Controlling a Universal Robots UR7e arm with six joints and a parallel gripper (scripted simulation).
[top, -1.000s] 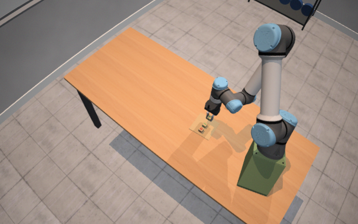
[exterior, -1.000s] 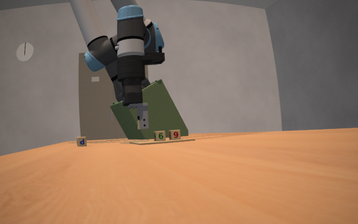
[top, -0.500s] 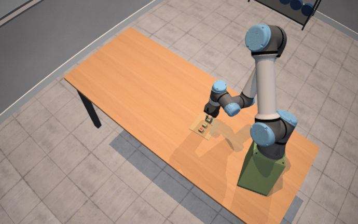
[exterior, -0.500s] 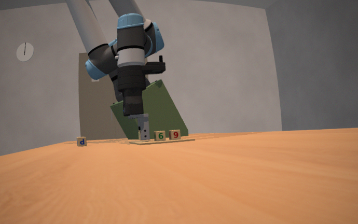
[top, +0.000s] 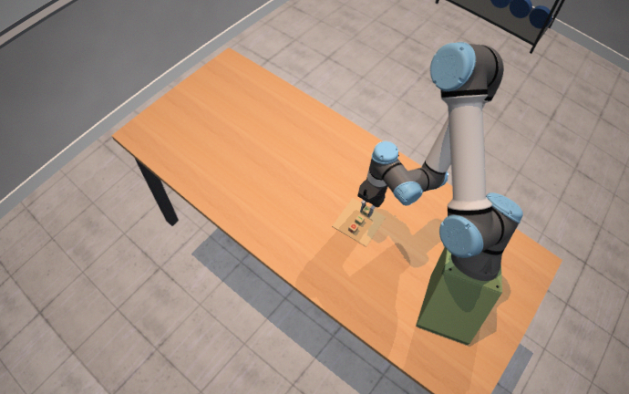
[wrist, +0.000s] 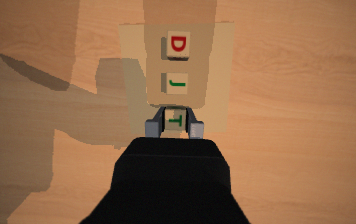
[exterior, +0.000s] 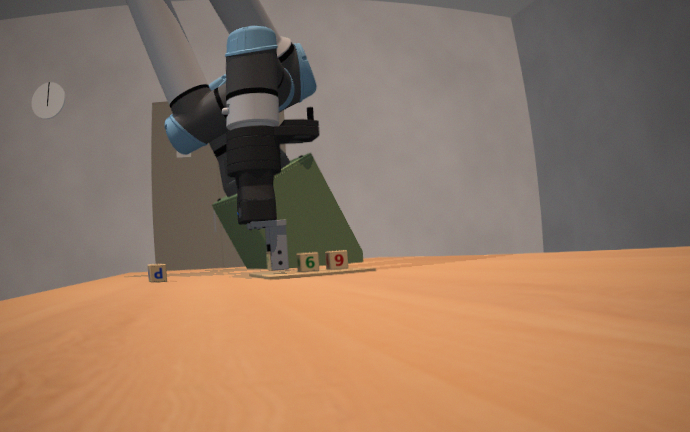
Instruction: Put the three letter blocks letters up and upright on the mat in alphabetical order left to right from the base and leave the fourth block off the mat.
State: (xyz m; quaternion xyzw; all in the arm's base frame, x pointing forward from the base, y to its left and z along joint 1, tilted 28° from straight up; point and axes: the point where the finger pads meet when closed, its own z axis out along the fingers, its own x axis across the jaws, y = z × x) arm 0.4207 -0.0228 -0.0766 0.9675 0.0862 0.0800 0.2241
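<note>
Now: the thin tan mat 4 cm to the left of my hand and 3 cm below it. The rest, counted from my hand: red D block (8 cm to the left, 1 cm below, 1 cm behind); then blue-marked block (18 cm to the right, 2 cm behind, 1 cm below).
</note>
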